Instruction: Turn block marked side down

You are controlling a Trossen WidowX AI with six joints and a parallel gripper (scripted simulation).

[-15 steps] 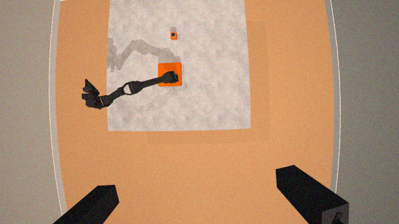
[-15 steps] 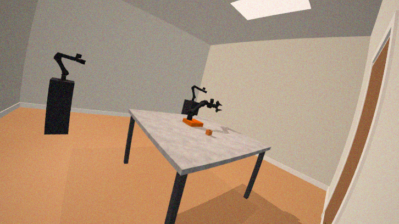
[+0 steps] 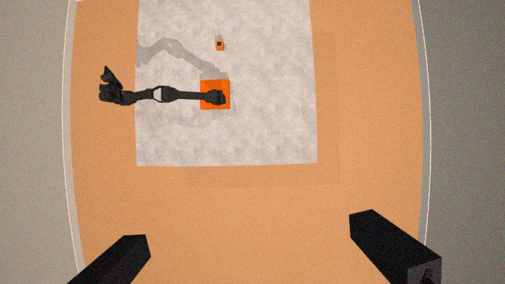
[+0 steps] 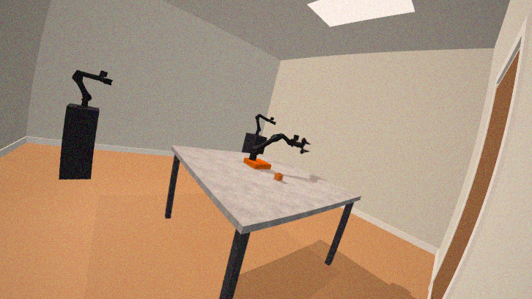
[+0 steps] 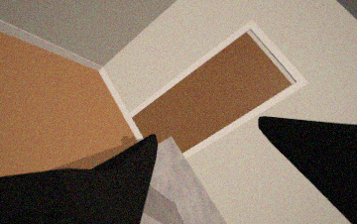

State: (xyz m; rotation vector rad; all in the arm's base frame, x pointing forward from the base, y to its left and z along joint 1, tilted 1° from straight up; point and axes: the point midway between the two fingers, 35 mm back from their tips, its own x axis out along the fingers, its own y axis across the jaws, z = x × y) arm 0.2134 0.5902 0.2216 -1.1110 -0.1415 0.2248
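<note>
Now: the block 64 cm to the right of my gripper tip, 23 cm below it and 13 cm ahead of it.
</note>
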